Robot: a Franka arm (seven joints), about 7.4 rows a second.
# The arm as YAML. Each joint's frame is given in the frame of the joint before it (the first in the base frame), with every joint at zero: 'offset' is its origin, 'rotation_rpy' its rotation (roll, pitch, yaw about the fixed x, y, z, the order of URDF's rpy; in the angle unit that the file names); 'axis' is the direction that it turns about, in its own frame. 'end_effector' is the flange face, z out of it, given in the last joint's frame.
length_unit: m
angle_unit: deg
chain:
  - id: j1
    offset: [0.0, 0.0, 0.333]
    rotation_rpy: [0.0, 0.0, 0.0]
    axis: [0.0, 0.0, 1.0]
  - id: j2
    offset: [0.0, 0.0, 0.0]
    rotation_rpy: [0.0, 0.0, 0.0]
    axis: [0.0, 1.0, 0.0]
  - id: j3
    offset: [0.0, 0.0, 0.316]
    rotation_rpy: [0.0, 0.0, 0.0]
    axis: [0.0, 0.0, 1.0]
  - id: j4
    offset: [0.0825, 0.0, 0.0]
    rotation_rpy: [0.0, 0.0, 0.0]
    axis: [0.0, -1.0, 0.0]
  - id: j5
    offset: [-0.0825, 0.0, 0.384]
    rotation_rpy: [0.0, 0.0, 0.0]
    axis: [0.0, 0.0, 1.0]
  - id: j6
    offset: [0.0, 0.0, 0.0]
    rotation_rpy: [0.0, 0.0, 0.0]
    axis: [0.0, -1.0, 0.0]
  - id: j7
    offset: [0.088, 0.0, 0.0]
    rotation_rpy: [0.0, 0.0, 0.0]
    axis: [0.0, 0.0, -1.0]
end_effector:
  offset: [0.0, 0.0, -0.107]
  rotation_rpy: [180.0, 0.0, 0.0]
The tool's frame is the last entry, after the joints.
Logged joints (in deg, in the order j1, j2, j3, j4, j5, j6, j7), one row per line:
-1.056 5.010 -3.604 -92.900 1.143 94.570 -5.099
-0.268 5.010 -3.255 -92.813 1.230 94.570 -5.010
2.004 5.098 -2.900 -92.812 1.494 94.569 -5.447
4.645 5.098 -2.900 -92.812 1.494 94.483 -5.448
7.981 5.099 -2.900 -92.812 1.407 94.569 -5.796
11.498 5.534 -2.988 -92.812 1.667 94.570 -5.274
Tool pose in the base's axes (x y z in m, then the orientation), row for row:
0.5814 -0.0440 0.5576 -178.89 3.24 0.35
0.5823 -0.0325 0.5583 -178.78 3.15 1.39
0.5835 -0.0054 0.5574 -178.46 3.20 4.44
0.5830 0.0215 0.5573 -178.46 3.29 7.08
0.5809 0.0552 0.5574 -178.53 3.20 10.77
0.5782 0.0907 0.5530 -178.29 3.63 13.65
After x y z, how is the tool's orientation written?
As angles about the fixed x, y, z axes (roll, pitch, yaw), in degrees.
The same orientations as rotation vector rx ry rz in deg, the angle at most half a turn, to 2 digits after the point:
-178.83 -0.50 5.06
-178.74 -2.12 4.94
-178.38 -6.85 5.08
-178.25 -10.96 5.27
-177.98 -16.71 5.19
-177.38 -21.14 5.94

